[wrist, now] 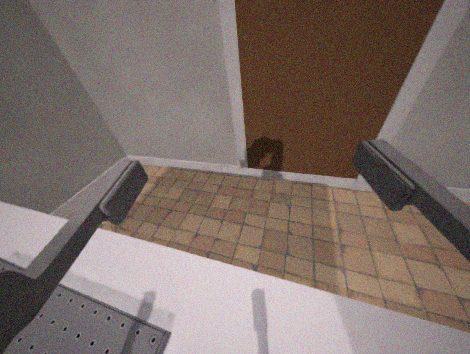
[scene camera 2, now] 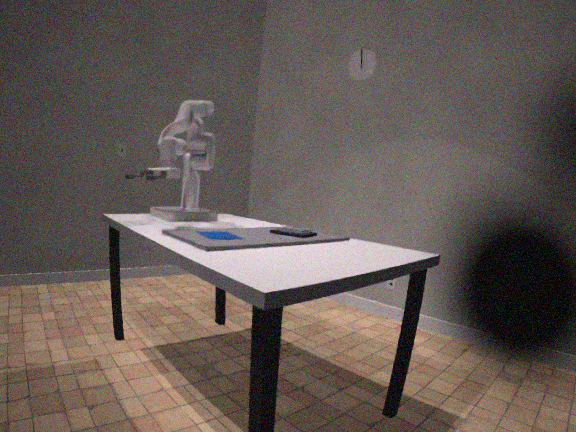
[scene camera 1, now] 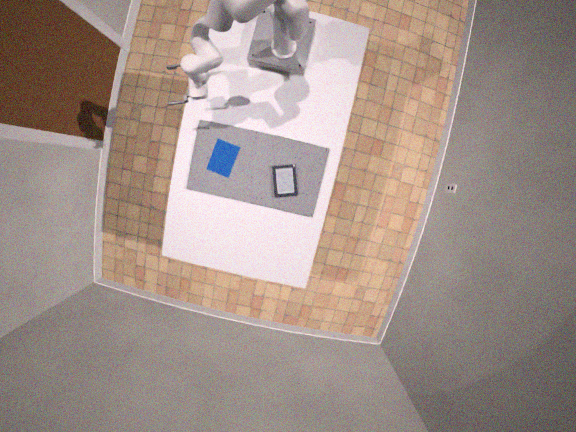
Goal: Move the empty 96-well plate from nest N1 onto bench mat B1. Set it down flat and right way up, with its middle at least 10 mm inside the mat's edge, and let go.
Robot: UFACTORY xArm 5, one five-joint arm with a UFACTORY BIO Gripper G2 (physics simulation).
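Pixels of known places: hand, its tool point: (wrist: 244, 181) (scene camera 2: 140, 177) (scene camera 1: 172, 85); arm's base, origin of its link: (scene camera 2: 189, 209) (scene camera 1: 283, 47).
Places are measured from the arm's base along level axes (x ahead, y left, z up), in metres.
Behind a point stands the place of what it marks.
The 96-well plate (scene camera 1: 285, 180) @[y 0.202, x 0.648, z -0.023 m] shows as a pale rectangle inside the dark frame of nest N1 (scene camera 1: 275, 183) @[y 0.167, x 0.674, z -0.012 m], on the right part of the grey board. In scene camera 2 the nest and plate are a low dark shape; its wells are too small to make out. The blue bench mat B1 (scene camera 1: 223, 158) @[y -0.141, x 0.627, z -0.036 m] (scene camera 2: 220, 235) @[y -0.144, x 0.637, z -0.036 m] lies flat on the left part of the board, with nothing on it. My gripper (scene camera 1: 171, 85) @[y -0.404, x 0.371, z 0.166 m] (wrist: 255, 184) @[y -0.404, x 0.371, z 0.166 m] is open and empty, with its fingers wide apart. It points sideways, high above the table's left edge, away from mat and plate. Neither plate nor mat shows in the wrist view.
The grey board (scene camera 1: 255, 155) @[y 0.016, x 0.568, z -0.038 m] (scene camera 2: 270, 241) @[y -0.017, x 0.784, z -0.038 m] (wrist: 85, 330) @[y -0.287, x 0.568, z -0.038 m] with small holes lies on the white table (scene camera 1: 240, 225) @[y 0.035, x 0.950, z -0.051 m] (scene camera 2: 320, 267) @[y -0.096, x 1.130, z -0.051 m] (wrist: 210, 300) @[y -0.371, x 0.429, z -0.051 m]. The arm's base (scene camera 1: 260, 47) @[y -0.112, x 0.033, z 0.000 m] (scene camera 2: 172, 215) @[y -0.143, x 0.110, z -0.020 m] stands behind the board. A brown door panel (scene camera 1: 50, 65) (wrist: 320, 75) is beyond the fingers.
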